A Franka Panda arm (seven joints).
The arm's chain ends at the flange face. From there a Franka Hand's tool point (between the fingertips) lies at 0.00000 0.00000 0.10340 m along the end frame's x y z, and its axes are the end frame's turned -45 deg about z.
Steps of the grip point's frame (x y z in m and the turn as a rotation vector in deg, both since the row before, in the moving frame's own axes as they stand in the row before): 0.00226 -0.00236 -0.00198 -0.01 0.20 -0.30; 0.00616 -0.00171 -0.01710 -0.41 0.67 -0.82; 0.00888 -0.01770 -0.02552 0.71 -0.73 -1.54; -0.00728 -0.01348 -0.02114 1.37 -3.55 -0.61; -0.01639 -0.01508 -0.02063 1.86 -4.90 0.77; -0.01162 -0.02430 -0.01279 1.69 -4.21 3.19; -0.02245 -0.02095 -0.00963 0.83 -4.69 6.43
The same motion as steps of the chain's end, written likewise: -0.00034 -0.00302 -0.00198 0.13 0.15 -0.30; 0.00177 -0.00522 -0.01709 0.18 0.76 -0.82; -0.00440 -0.01885 -0.02550 -0.01 -1.02 -1.54; -0.00842 -0.00720 -0.02091 -1.54 -3.48 -0.61; -0.01361 -0.00289 -0.02020 -2.15 -4.78 0.77; -0.01779 -0.01197 -0.01247 -1.78 -4.17 3.19; -0.02339 -0.00345 -0.00927 -2.73 -3.90 6.43
